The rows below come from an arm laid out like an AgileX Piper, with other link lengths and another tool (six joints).
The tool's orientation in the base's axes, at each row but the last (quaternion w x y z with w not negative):
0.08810, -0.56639, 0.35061, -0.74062
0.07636, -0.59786, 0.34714, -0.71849
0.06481, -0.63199, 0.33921, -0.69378
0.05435, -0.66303, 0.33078, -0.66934
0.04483, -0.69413, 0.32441, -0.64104
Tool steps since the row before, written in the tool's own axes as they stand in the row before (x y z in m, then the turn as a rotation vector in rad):
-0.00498, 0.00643, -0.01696, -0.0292, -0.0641, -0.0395
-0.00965, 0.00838, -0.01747, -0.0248, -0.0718, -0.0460
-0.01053, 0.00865, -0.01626, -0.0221, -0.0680, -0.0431
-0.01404, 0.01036, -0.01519, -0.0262, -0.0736, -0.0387
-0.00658, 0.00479, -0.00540, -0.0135, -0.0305, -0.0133
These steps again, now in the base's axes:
-0.01528, 0.00499, -0.00976, -0.0085, 0.0793, 0.0125
-0.01585, 0.00592, -0.01349, -0.0133, 0.0854, 0.0204
-0.01587, 0.00520, -0.01308, -0.0124, 0.0800, 0.0204
-0.01621, 0.00478, -0.01580, -0.0058, 0.0848, 0.0194
-0.00663, 0.00149, -0.00701, 0.0002, 0.0355, 0.0053

